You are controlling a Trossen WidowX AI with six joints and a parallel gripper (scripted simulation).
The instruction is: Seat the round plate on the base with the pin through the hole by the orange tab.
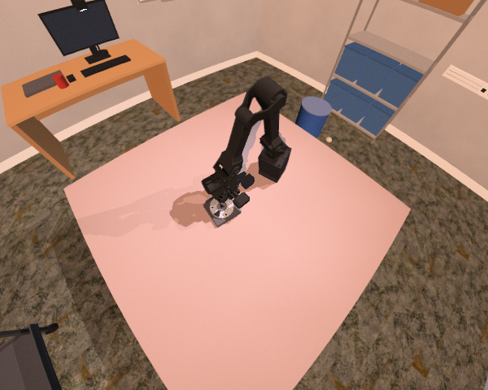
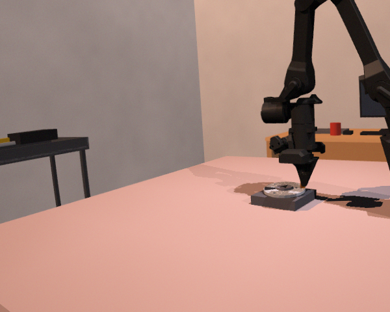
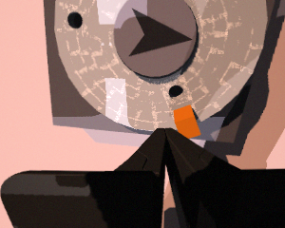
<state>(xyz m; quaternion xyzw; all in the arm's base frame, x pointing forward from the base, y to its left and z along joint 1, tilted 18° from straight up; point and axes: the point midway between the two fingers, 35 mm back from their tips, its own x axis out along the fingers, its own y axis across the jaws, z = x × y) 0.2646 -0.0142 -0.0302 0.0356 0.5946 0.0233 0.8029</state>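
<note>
Now: hand 5 cm short of the yellow pin, 3 cm to the left of it and 6 cm above it. Also, from my hand: round hub 5 cm ahead, 4 cm below; then dark square base 5 cm ahead, 7 cm below.
</note>
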